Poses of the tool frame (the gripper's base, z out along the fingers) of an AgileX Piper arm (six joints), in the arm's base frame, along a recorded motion.
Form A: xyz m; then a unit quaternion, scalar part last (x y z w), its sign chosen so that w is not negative.
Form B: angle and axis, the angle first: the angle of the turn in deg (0 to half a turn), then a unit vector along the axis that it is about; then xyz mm. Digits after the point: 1 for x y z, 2 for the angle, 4 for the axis.
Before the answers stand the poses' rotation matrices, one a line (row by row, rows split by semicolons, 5 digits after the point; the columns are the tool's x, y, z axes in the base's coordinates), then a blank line. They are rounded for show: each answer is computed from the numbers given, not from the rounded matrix.
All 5 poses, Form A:
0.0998 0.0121 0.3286 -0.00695 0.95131 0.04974 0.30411
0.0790 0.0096 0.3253 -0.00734 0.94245 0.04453 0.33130
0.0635 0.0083 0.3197 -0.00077 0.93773 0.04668 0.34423
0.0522 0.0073 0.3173 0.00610 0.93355 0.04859 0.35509
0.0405 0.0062 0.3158 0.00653 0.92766 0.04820 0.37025
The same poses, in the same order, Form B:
-0.81494 -0.04348 0.57792; 0.01703 0.99496 0.09886; -0.57930 0.09041 -0.81009
-0.78037 -0.04334 0.62381; 0.01567 0.99593 0.08880; -0.62512 0.07907 -0.77652
-0.76301 -0.03358 0.64551; 0.03069 0.99564 0.08808; -0.64565 0.08702 -0.75866
-0.74775 -0.02312 0.66358; 0.04590 0.99520 0.08639; -0.66239 0.09505 -0.74310
-0.72575 -0.02358 0.68756; 0.04781 0.99527 0.08459; -0.68630 0.09426 -0.72118

144.59 -0.0073 0.9986 0.0522 99.8 12.1 328.6
141.30 -0.0078 0.9989 0.0472 79.0 9.6 325.3
139.73 -0.0008 0.9988 0.0497 63.5 8.3 319.7
138.40 0.0065 0.9986 0.0520 52.2 7.3 317.3
136.54 0.0070 0.9986 0.0519 40.5 6.2 315.8

